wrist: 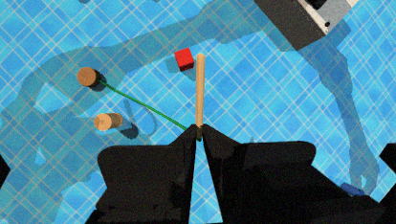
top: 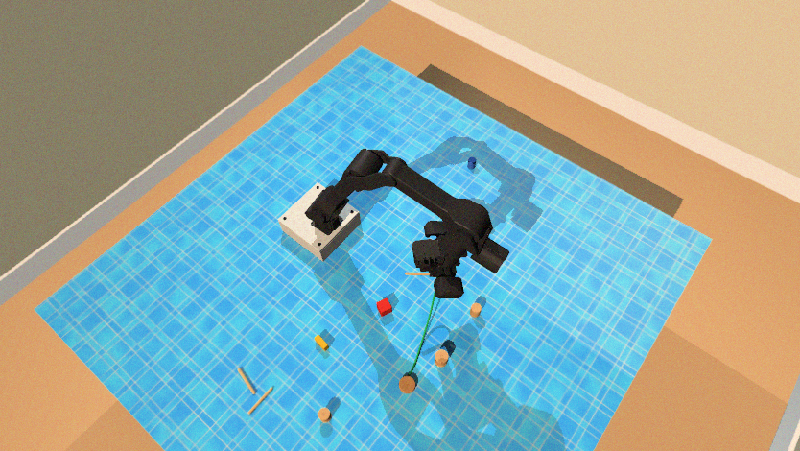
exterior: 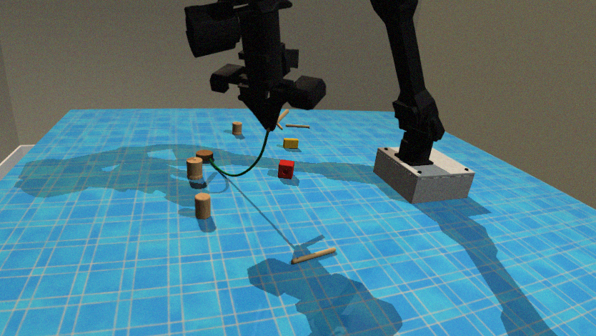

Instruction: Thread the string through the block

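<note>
Right now the small red block is 120 mm below my gripper tip, 90 mm to the right of it and 80 mm behind it. Also, from my gripper tip: round wooden button 220 mm to the right, 130 mm below, 80 mm ahead; yellow block 260 mm to the right, 150 mm behind, 130 mm below; small wooden cylinder 120 mm to the right, 120 mm below, 120 mm ahead.
</note>
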